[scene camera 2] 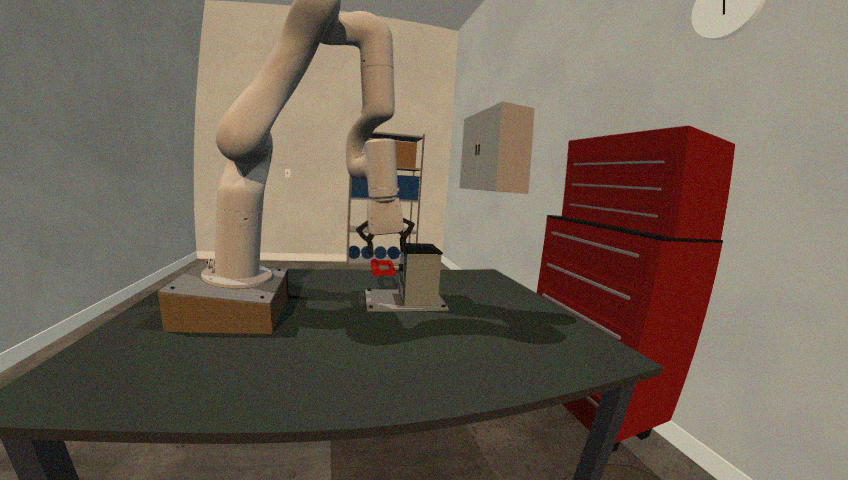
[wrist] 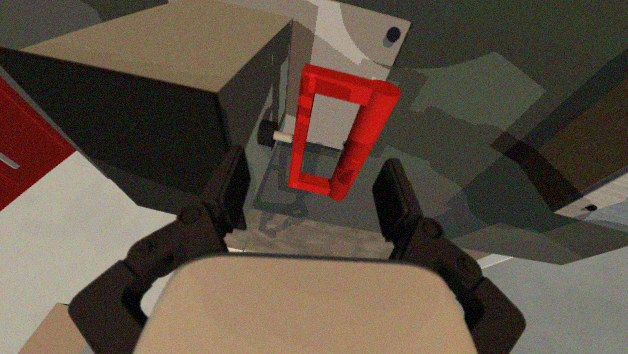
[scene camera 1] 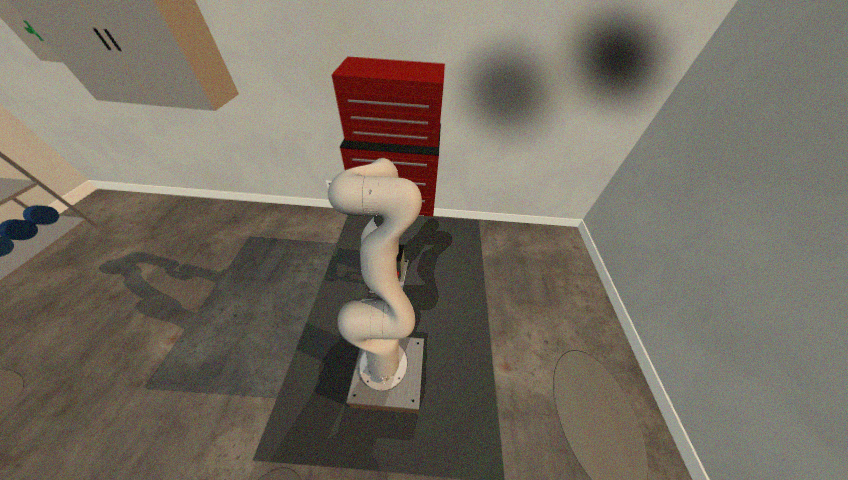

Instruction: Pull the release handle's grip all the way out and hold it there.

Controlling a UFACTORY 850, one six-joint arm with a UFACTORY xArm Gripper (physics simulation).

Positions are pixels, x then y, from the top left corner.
Labels:
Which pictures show my gripper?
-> Scene camera 2 and the wrist view only.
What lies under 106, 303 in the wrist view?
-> My gripper.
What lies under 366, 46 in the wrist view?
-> A base plate.

